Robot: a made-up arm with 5 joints.
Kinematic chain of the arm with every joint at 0, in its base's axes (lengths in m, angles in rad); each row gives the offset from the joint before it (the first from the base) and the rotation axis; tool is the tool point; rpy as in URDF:
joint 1: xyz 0.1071 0 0.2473 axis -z
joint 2: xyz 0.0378 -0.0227 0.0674 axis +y
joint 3: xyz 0.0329 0 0.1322 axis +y
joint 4: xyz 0.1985 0 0.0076 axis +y
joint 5: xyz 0.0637 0.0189 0 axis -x
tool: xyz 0 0 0 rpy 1.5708 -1.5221 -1.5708
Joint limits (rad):
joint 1: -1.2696..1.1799
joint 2: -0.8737..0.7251
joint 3: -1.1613..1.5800
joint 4: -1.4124..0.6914
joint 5: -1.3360..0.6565
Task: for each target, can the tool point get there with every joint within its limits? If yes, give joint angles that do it. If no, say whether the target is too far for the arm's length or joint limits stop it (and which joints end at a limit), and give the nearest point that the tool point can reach.
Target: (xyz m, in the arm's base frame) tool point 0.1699 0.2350 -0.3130
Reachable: no: too far | nearest point 0.1654 0.1750 0.1317 | short by 0.449 m
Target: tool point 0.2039 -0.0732 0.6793
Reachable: yes | joints 0.6161 -0.4982 -0.5058 -0.2869 0.3709
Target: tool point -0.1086 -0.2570 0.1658
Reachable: no: joint limits stop it (at a limit: joint 1) | nearest point 0.1628 -0.1452 0.1658 | short by 0.294 m
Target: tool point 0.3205 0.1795 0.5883
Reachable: yes | joints -0.7131 -0.0998 -0.4710 0.1657 -1.0755
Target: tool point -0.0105 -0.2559 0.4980
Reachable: no: joint limits stop it (at a limit: joint 2, joint 3, joint 4) | nearest point 0.0241 -0.1807 0.5797 | short by 0.116 m
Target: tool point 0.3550 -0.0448 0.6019
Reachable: yes | joints 0.1637 -0.0016 -0.4385 -1.0521 -0.2490
